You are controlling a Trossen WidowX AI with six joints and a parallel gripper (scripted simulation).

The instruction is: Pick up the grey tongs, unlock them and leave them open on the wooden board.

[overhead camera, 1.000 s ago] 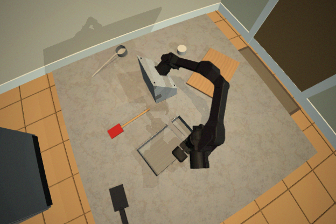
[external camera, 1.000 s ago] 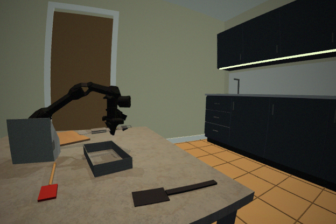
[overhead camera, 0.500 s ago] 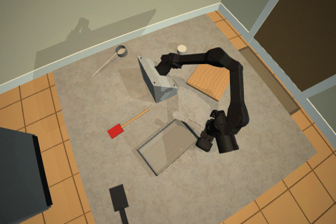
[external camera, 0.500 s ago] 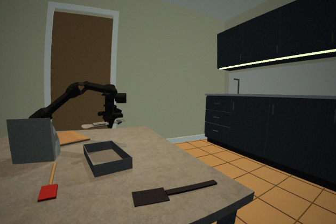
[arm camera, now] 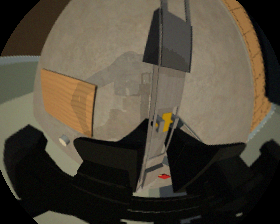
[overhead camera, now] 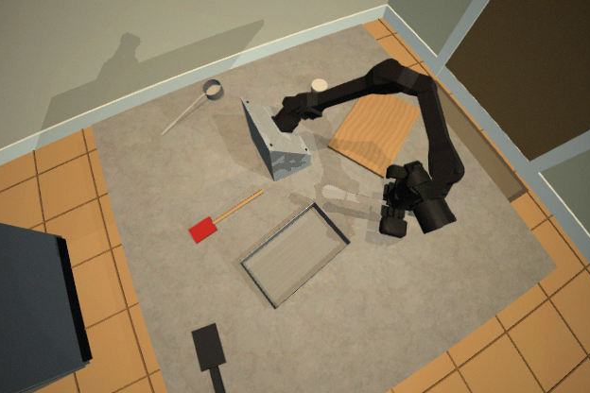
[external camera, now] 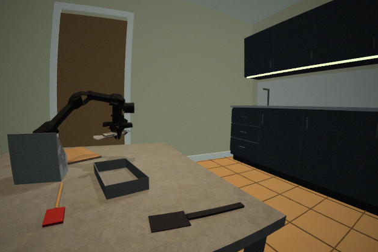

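Now: the wooden board 280 mm behind my gripper tip, 250 mm to the left of it and 140 mm below it. Also, from my gripper tip: cream cup 550 mm behind, 170 mm to the left, 130 mm below; red spatula 270 mm behind, 420 mm to the right, 140 mm below; roasting tin 40 mm behind, 270 mm to the right, 120 mm below.
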